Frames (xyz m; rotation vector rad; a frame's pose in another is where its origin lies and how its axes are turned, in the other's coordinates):
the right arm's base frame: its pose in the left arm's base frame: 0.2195 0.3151 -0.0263 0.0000 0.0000 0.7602
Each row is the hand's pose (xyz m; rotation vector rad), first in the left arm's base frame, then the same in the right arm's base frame.
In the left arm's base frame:
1: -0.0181 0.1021 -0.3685 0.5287 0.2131 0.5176
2: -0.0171 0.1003 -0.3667 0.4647 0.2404 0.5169
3: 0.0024 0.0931 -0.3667 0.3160 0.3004 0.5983
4: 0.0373 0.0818 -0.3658 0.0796 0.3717 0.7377
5: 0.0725 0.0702 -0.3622 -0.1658 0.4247 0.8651
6: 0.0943 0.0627 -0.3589 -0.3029 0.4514 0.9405
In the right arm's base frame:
1: -0.3190 0.0094 -0.3422 0.5647 0.0017 -0.2222
2: -0.3195 0.0074 -0.3404 0.5159 0.0504 -0.2262
3: -0.3103 -0.0113 -0.3404 0.3992 0.1594 -0.1501
4: -0.2928 -0.0435 -0.3395 0.2070 0.3084 -0.0136
5: -0.2753 -0.0762 -0.3359 0.0035 0.4418 0.1177
6: -0.2647 -0.0966 -0.3326 -0.1097 0.5125 0.1984

